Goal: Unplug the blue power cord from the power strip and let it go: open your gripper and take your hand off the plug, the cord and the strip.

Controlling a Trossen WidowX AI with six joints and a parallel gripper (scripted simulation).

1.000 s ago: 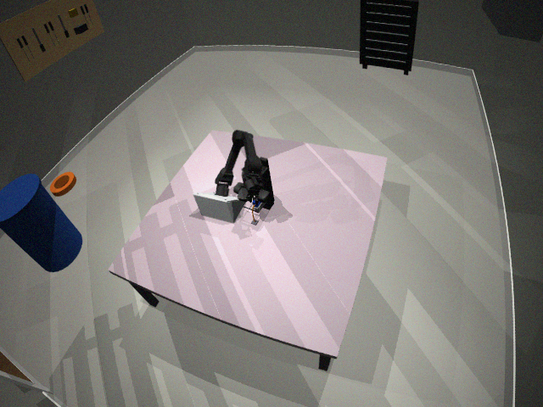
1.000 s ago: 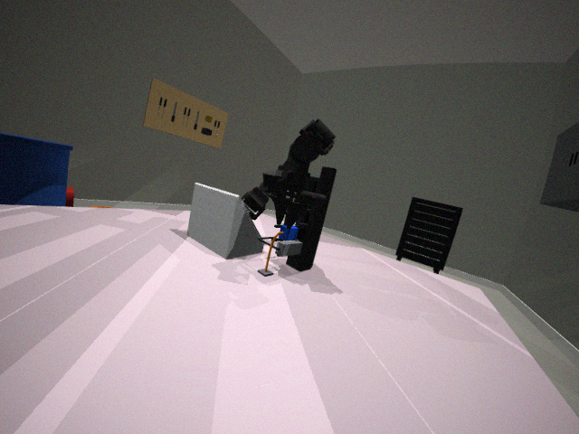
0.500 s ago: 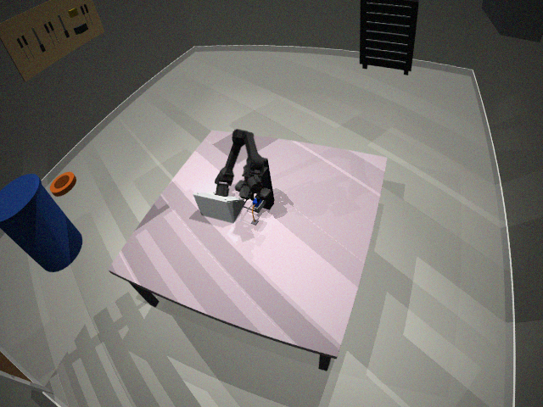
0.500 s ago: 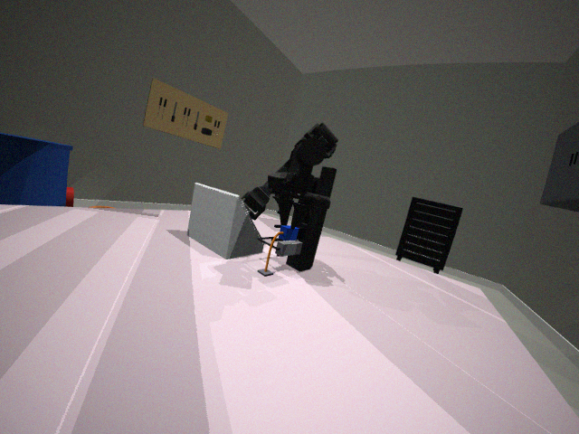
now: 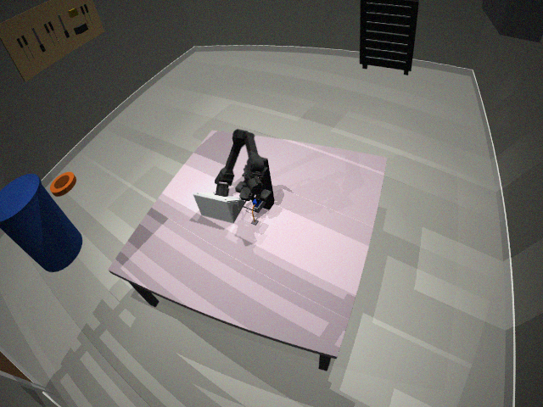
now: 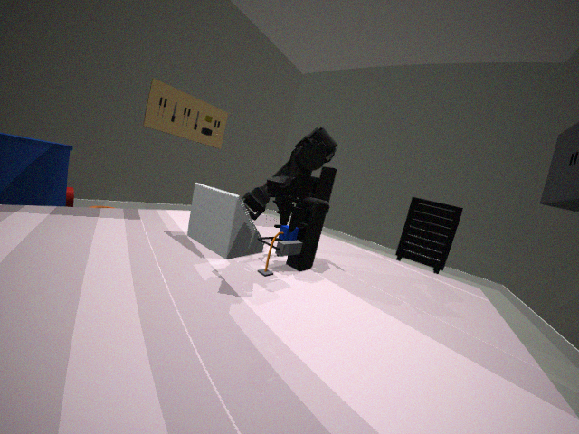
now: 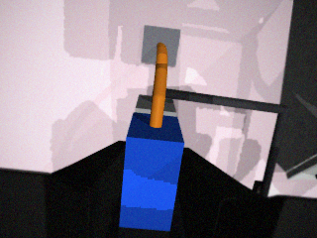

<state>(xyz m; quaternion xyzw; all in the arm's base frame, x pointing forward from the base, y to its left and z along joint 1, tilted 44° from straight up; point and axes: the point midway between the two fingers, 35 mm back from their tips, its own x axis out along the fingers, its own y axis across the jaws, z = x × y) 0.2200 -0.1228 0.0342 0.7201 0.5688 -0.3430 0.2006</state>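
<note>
Now: gripper tip 3 cm to the right of the blue plug.
</note>
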